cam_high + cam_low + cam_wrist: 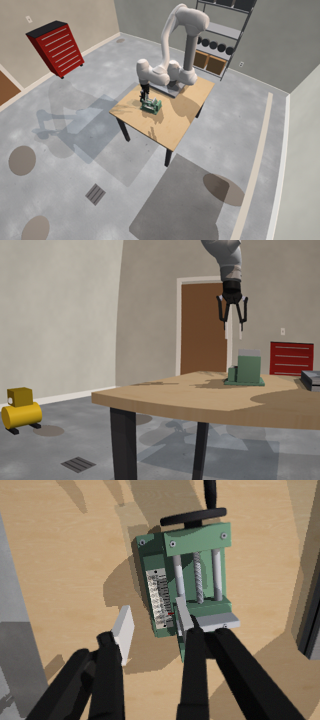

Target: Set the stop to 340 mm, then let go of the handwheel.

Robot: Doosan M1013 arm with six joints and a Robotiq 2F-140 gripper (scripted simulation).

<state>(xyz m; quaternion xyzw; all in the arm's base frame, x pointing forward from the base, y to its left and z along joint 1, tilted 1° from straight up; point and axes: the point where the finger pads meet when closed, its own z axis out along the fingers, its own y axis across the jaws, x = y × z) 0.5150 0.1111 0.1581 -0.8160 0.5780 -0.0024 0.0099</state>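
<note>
The black handwheel handle lies 15 cm to the right of my hand, 12 cm below it and 5 cm behind it. Also, from my hand: grey stop block: 10 cm below, 7 cm behind, 3 cm to the left.
</note>
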